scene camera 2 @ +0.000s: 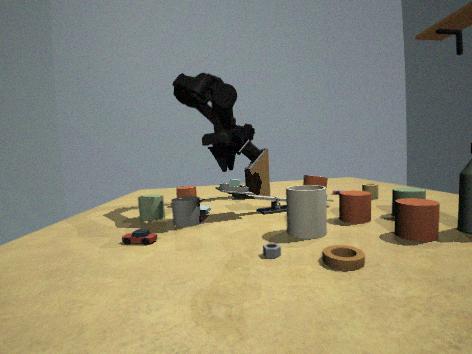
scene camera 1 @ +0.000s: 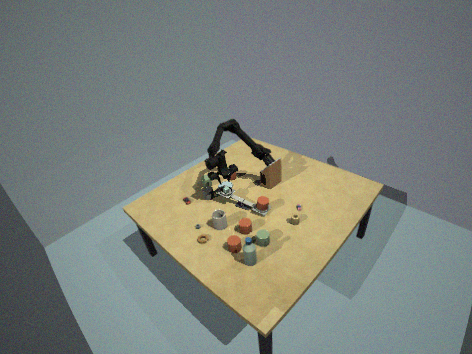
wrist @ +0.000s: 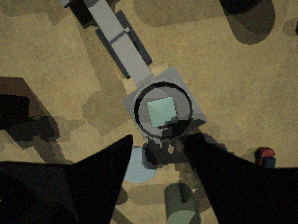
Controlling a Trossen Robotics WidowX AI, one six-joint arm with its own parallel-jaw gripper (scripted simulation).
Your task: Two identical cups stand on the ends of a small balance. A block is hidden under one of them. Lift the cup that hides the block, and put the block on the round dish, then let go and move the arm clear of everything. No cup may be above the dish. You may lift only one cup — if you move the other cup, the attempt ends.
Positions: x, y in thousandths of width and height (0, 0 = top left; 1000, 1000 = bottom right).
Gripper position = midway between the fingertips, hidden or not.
I see my gripper (scene camera 2: 484, 482), a pale green block (wrist: 545, 502), a grey cylinder (scene camera 2: 395, 595), a red cup (scene camera 2: 751, 583), a red cup (scene camera 2: 882, 623) and a light blue round dish (wrist: 478, 743).
My gripper shows as well in the wrist view (wrist: 535, 623).
